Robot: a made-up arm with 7 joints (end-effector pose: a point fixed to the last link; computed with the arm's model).
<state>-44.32 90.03 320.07 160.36 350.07 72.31 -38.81</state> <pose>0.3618 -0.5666 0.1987 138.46 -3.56 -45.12</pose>
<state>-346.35 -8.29 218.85 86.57 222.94 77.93 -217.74</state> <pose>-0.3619 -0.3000 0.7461 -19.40 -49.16 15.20</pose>
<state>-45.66 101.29 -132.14 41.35 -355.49 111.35 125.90</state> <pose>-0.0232 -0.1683 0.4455 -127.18 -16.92 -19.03</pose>
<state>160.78 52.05 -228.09 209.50 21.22 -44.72 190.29</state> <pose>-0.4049 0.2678 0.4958 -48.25 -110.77 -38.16</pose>
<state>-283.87 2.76 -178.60 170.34 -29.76 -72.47 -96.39</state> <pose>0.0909 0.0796 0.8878 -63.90 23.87 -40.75</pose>
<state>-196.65 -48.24 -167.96 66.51 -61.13 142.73 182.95</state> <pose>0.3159 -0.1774 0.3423 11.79 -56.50 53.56</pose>
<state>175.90 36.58 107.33 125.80 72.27 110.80 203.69</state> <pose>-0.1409 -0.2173 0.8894 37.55 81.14 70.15</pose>
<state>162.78 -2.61 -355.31 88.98 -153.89 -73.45 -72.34</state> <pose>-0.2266 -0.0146 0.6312 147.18 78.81 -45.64</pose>
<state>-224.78 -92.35 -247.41 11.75 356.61 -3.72 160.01</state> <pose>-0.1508 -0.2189 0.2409 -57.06 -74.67 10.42</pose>
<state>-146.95 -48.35 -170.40 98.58 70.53 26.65 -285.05</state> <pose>0.4988 0.3754 0.3460 -89.06 100.61 39.95</pose>
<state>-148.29 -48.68 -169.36 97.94 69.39 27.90 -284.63</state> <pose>0.4988 0.3716 0.3391 -89.80 101.27 41.71</pose>
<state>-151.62 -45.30 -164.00 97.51 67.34 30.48 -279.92</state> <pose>0.4908 0.3790 0.3775 -86.97 99.98 48.89</pose>
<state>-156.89 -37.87 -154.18 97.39 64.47 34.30 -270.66</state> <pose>0.4645 0.3929 0.4692 -82.59 95.64 59.96</pose>
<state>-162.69 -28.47 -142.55 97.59 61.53 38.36 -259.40</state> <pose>0.4092 0.4023 0.5833 -81.03 89.49 70.05</pose>
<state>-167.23 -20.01 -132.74 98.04 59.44 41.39 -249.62</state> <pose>0.3382 0.4058 0.6736 -82.71 84.52 75.97</pose>
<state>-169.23 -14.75 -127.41 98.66 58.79 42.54 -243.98</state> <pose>0.2857 0.4076 0.7214 -84.33 81.74 78.27</pose>
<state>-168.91 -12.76 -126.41 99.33 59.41 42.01 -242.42</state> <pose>0.2658 0.4084 0.7398 -83.92 80.27 78.91</pose>
